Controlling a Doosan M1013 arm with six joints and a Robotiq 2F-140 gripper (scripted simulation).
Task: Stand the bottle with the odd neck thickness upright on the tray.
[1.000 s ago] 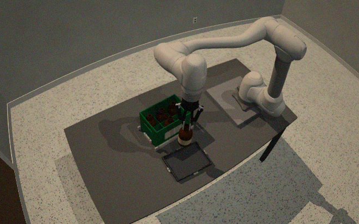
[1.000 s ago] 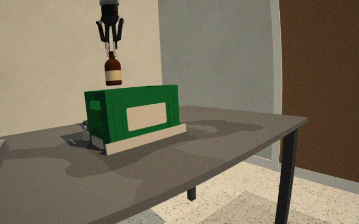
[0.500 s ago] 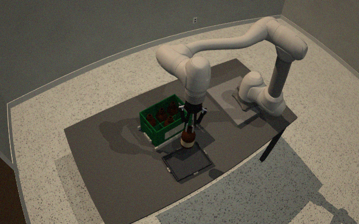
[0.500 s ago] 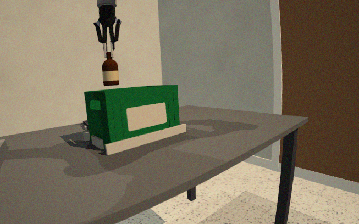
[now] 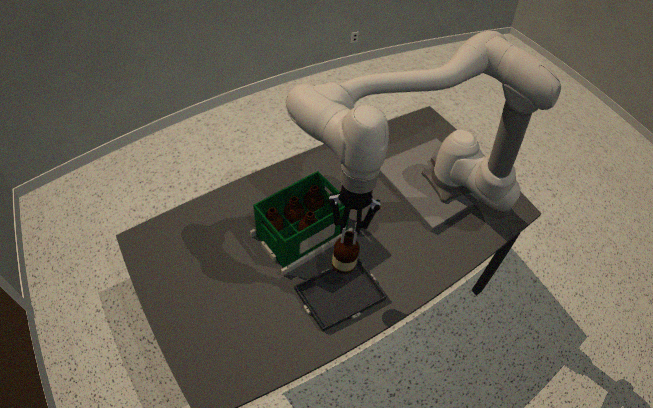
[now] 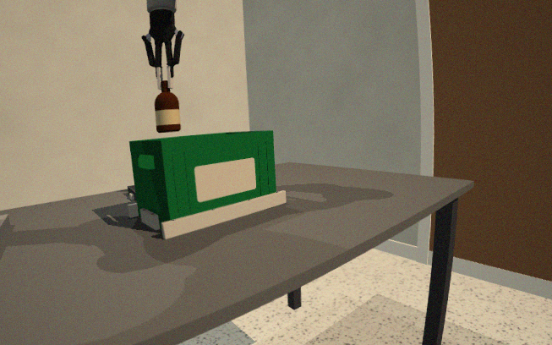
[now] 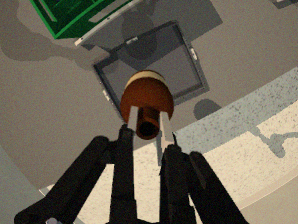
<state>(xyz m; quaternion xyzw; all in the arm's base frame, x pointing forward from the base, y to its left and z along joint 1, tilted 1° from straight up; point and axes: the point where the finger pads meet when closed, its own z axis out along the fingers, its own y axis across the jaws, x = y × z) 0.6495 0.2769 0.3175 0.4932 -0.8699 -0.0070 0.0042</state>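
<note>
The bottle lies 9 cm below my hand. Also, from my hand: crate: 2 cm ahead, 27 cm to the right, 27 cm below; then black tray: 1 cm to the left, 34 cm below.
</note>
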